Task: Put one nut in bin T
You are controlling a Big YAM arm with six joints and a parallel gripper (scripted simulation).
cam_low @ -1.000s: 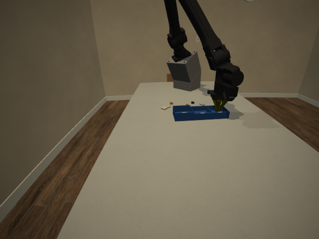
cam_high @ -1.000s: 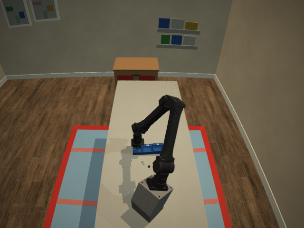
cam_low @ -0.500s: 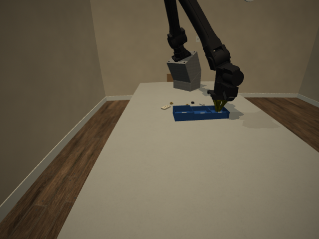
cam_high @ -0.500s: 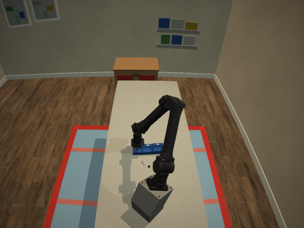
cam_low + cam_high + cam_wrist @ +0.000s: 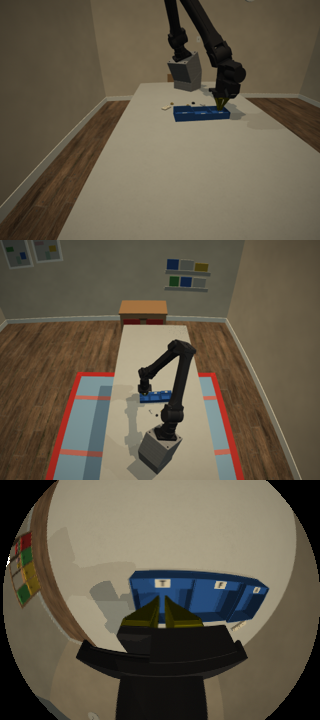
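Now: the black nut 18 cm behind my hand, 5 cm to the right of it and 3 cm below it. From my hand the other things lie so: small grey screw: 13 cm behind, 3 cm below, 1 cm to the right; then blue bin unit: 8 cm to the right, 2 cm below, 2 cm behind; then white domino: 21 cm to the right, 16 cm behind, 3 cm below.
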